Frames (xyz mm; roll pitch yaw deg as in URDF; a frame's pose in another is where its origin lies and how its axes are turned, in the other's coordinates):
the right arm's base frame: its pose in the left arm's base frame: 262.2 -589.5 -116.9 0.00 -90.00 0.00
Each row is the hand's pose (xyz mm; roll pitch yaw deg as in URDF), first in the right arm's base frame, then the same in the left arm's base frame.
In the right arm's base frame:
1: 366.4 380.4 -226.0 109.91 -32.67 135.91
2: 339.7 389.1 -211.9 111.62 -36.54 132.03
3: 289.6 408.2 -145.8 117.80 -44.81 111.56
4: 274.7 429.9 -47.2 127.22 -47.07 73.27
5: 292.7 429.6 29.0 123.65 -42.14 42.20
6: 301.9 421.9 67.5 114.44 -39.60 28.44
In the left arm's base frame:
1: 488.2 -209.1 249.5 49.04 37.20 132.66
2: 474.1 -200.4 222.8 49.84 32.54 134.93
3: 408.0 -181.3 172.7 43.36 15.11 136.89
4: 309.4 -159.6 157.8 24.81 -11.31 138.30
5: 233.2 -159.9 175.8 -2.85 -33.32 143.41
6: 194.7 -167.6 185.0 -25.21 -42.65 150.07

